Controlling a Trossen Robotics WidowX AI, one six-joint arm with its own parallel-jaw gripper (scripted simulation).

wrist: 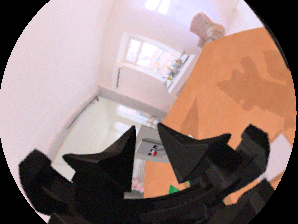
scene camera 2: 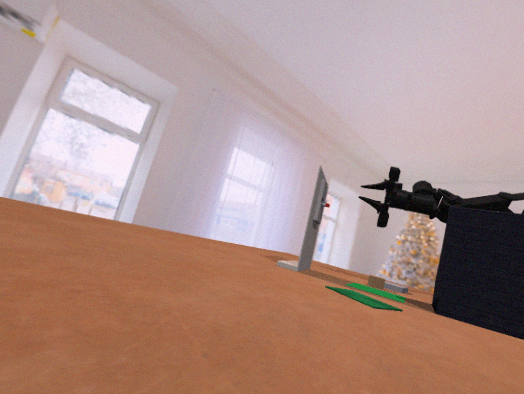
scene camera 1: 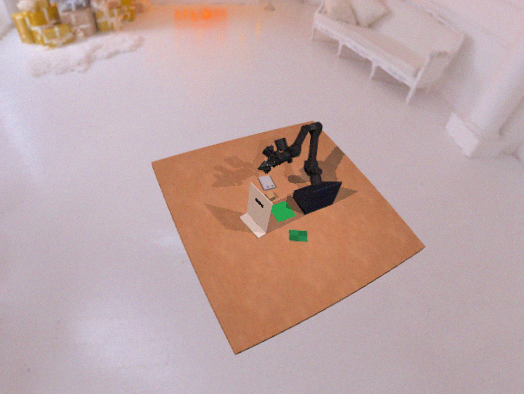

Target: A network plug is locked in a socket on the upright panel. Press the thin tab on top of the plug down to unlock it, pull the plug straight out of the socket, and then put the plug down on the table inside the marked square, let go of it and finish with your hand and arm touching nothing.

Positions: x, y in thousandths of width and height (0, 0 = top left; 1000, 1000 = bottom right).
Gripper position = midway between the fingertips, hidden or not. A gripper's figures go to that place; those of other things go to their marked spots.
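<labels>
There is an upright panel (wrist: 495, 618) here, and it stands 24 cm from the lens. My own gripper (wrist: 492, 565) is 10 cm from the lens.
</labels>
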